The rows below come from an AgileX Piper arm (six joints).
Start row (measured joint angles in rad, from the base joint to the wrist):
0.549, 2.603, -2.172, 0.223, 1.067, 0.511
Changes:
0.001, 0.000, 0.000, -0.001, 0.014, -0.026
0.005, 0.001, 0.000, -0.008, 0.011, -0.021
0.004, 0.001, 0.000, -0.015, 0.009, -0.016
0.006, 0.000, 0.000, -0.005, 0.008, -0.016
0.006, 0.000, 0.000, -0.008, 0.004, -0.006
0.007, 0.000, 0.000, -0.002, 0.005, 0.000
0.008, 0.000, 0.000, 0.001, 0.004, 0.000
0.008, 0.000, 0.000, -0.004, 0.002, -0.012
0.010, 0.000, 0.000, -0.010, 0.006, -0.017
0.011, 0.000, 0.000, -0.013, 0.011, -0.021
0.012, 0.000, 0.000, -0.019, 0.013, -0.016
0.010, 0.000, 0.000, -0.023, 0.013, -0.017
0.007, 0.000, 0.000, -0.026, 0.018, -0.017
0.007, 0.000, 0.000, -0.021, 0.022, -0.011
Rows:
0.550, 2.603, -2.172, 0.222, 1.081, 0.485
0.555, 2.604, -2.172, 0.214, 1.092, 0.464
0.559, 2.605, -2.172, 0.199, 1.101, 0.448
0.565, 2.605, -2.172, 0.194, 1.109, 0.432
0.571, 2.605, -2.172, 0.186, 1.113, 0.426
0.578, 2.605, -2.172, 0.184, 1.118, 0.426
0.586, 2.605, -2.172, 0.185, 1.122, 0.426
0.594, 2.605, -2.172, 0.181, 1.124, 0.414
0.604, 2.605, -2.172, 0.171, 1.130, 0.397
0.615, 2.605, -2.172, 0.158, 1.141, 0.376
0.627, 2.605, -2.172, 0.139, 1.154, 0.360
0.637, 2.605, -2.172, 0.116, 1.167, 0.343
0.644, 2.605, -2.172, 0.090, 1.185, 0.326
0.651, 2.605, -2.172, 0.069, 1.207, 0.315

